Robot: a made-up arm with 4 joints. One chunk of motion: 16 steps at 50 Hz.
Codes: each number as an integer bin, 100 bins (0 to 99) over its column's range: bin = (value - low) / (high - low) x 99, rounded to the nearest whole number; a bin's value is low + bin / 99 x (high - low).
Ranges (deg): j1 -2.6..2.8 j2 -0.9..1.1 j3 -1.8..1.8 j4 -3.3..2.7
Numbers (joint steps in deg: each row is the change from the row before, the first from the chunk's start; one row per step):
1: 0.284 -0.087 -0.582 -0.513
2: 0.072 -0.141 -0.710 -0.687
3: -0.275 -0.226 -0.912 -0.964
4: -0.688 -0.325 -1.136 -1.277
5: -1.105 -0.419 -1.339 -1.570
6: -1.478 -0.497 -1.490 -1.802
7: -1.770 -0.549 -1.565 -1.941
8: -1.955 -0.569 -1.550 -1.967
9: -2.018 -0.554 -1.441 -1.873
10: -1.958 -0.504 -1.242 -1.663
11: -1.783 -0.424 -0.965 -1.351
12: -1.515 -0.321 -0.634 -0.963
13: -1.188 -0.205 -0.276 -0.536
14: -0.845 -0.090 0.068 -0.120
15: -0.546 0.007 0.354 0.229
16: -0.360 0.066 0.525 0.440
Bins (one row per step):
1: 53 40 33 46
2: 49 38 30 43
3: 43 33 24 39
4: 35 28 18 33
5: 27 24 13 29
6: 21 20 9 25
7: 15 17 6 22
8: 12 16 7 22
9: 11 17 10 24
10: 12 20 15 27
11: 15 24 23 32
12: 20 29 32 39
13: 26 34 42 46
14: 32 40 51 52
15: 38 45 59 58
16: 41 48 64 62

